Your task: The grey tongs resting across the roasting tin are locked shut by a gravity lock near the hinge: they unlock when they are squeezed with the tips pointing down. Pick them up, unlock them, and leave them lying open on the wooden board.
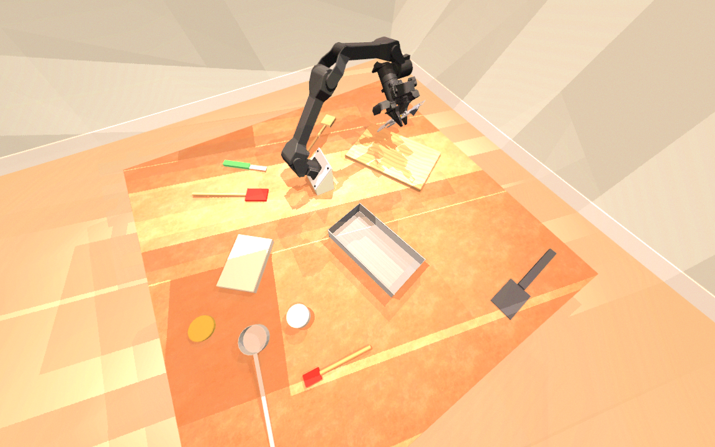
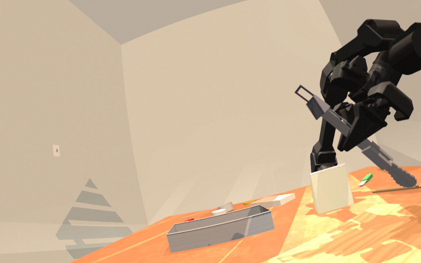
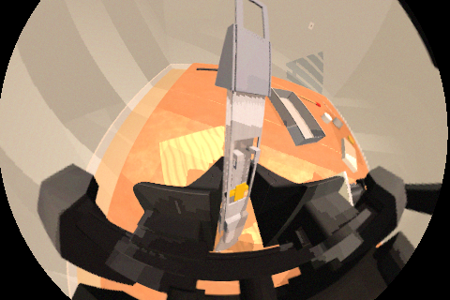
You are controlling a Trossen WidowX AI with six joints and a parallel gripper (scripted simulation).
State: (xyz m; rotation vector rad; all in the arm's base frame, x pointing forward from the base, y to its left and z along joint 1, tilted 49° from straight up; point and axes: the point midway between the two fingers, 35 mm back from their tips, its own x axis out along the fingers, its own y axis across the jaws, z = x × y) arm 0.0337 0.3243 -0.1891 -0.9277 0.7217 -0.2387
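My gripper tip is now 2 cm past the wooden board and 17 cm above it. From my gripper tip the other things lie so: metal roasting tin: 32 cm ahead, 31 cm to the right, 15 cm below; then dark spatula: 66 cm ahead, 7 cm to the left, 17 cm below; then white slab: 15 cm ahead, 71 cm to the right, 16 cm below.
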